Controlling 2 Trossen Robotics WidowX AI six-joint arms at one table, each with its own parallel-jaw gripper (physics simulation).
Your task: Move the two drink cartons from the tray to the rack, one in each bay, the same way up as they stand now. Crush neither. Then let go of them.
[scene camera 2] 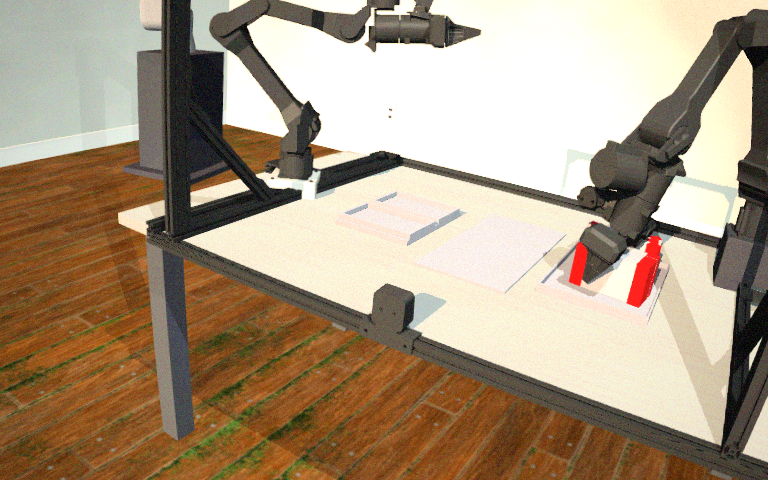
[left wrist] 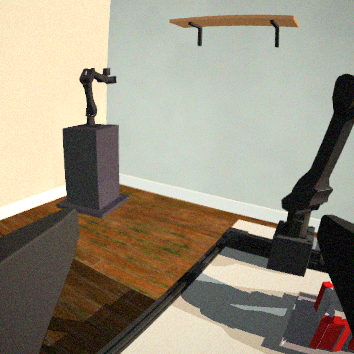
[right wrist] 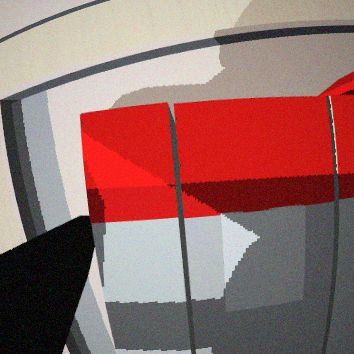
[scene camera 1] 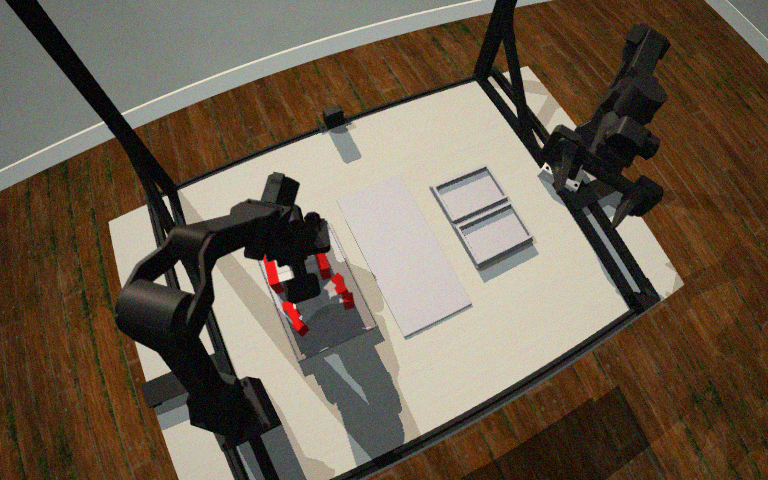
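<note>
Two red-and-white drink cartons lie in the grey tray at the left of the table. One carton is under my right gripper, and the other carton lies beside it at an angle. They also show as red shapes in the left wrist view. My right gripper is open and low in the tray, its fingers around the first carton. My left gripper is open and empty, high at the table's right edge. The two-bay rack is empty.
A flat white mat lies between tray and rack. A small black block sits on the table's edge rail. Black frame posts stand at the table's corners.
</note>
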